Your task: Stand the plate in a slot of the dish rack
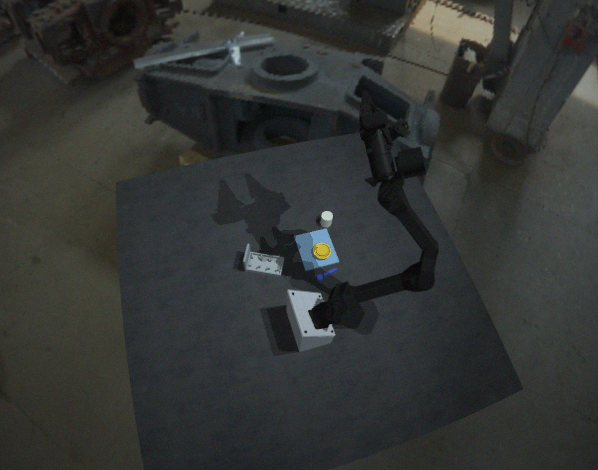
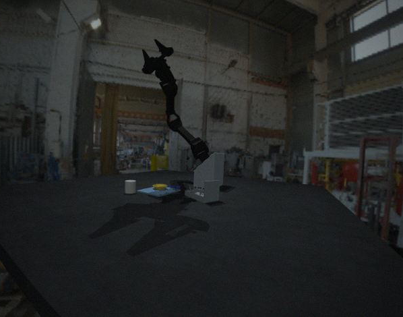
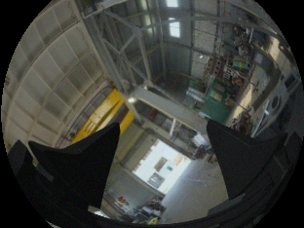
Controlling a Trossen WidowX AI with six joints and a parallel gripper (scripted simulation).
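Right now my gripper tip is 5 cm past the yellow plate, 7 cm to the right of it and 66 cm above it. Round my gripper tip: light blue mat: 3 cm behind, 8 cm to the left, 67 cm below; blue spoon: 14 cm behind, 10 cm to the left, 67 cm below; white cup: 7 cm ahead, 65 cm below.
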